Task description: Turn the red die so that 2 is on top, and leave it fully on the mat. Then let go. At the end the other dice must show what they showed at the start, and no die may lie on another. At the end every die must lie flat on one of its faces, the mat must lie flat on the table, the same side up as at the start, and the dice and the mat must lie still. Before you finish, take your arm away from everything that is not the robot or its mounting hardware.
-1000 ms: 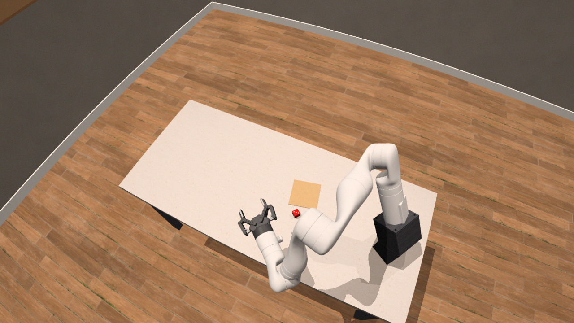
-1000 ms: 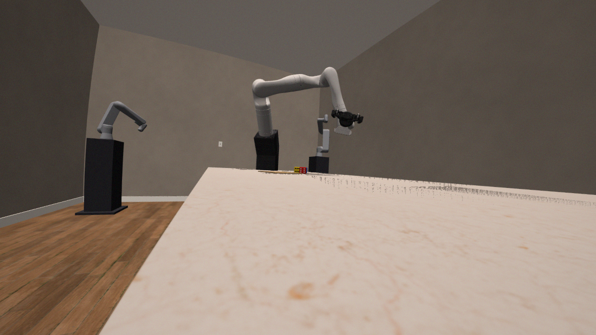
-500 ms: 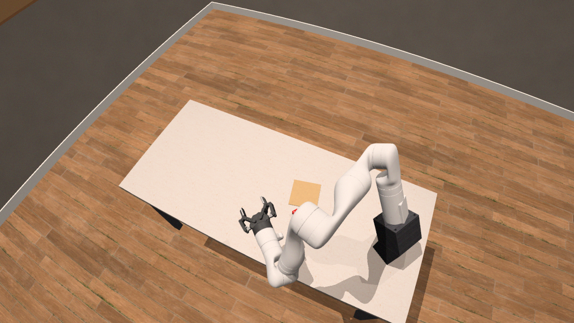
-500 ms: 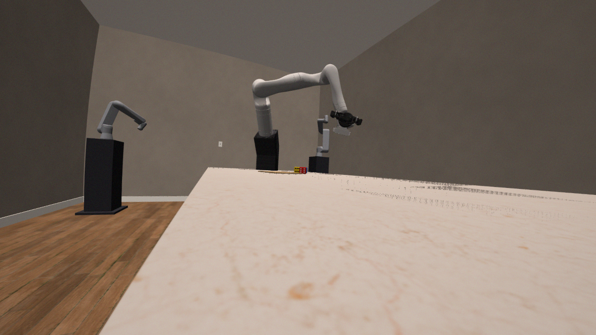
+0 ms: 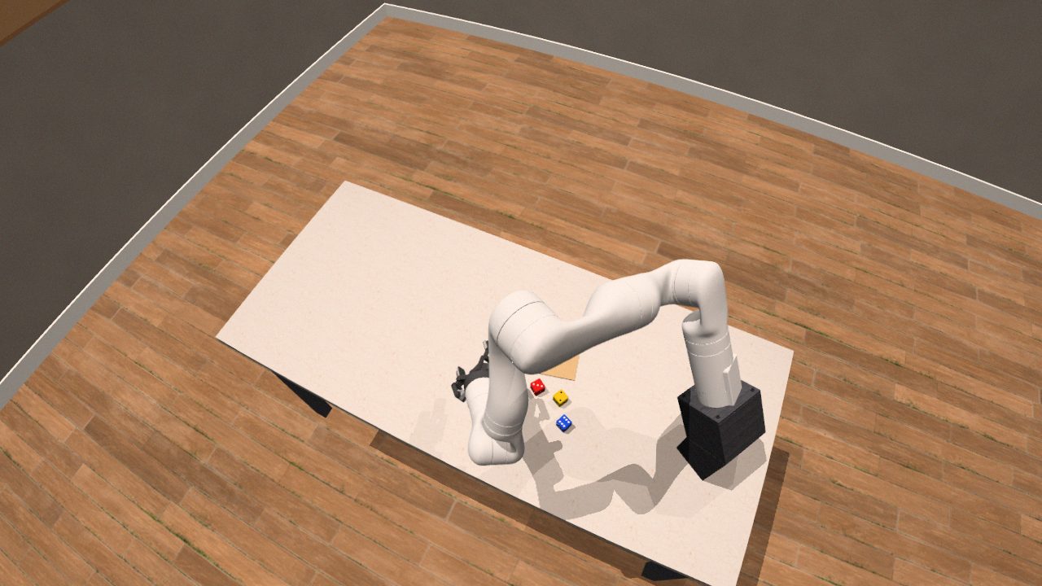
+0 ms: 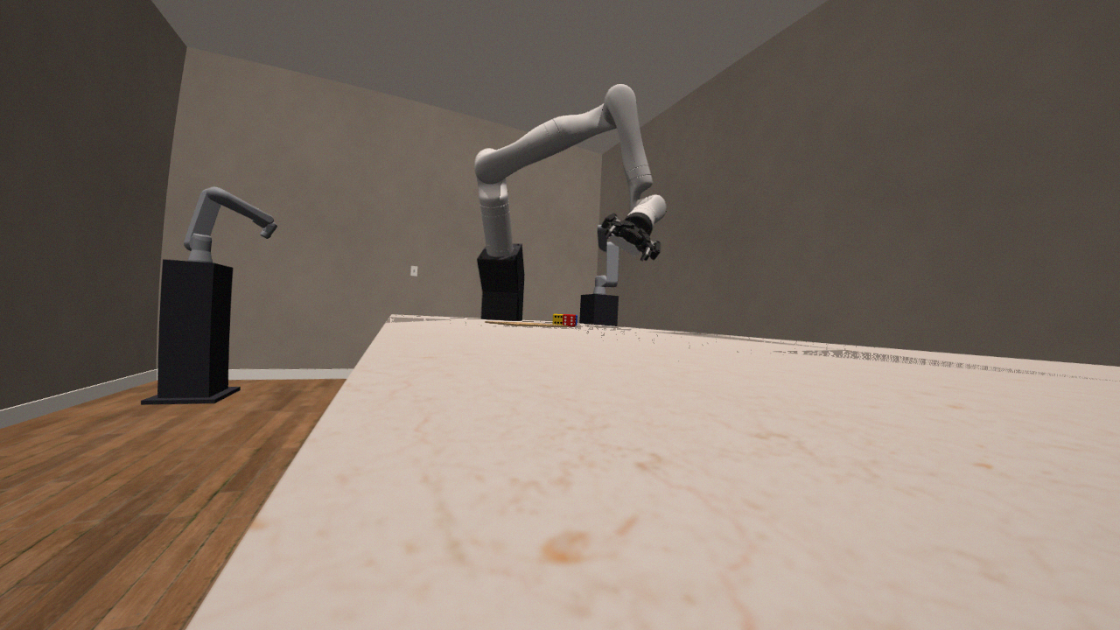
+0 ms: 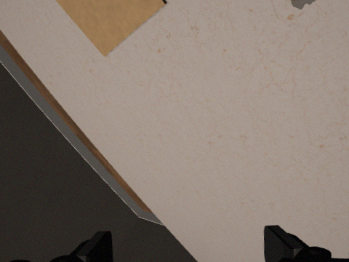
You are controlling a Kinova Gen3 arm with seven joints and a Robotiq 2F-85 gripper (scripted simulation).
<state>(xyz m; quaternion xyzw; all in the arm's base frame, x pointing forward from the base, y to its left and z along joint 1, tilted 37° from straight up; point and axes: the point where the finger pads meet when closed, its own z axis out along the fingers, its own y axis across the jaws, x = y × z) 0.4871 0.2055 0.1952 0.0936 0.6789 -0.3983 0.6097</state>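
Now: hand 17 cm above the red die, 14 cm past it and 6 cm to the left of it. Also, from my hand: blue die: 25 cm behind, 17 cm below; then yellow die: 21 cm behind, 17 cm below, 6 cm to the right; then tan mat: 19 cm below, 18 cm to the right, 14 cm behind.
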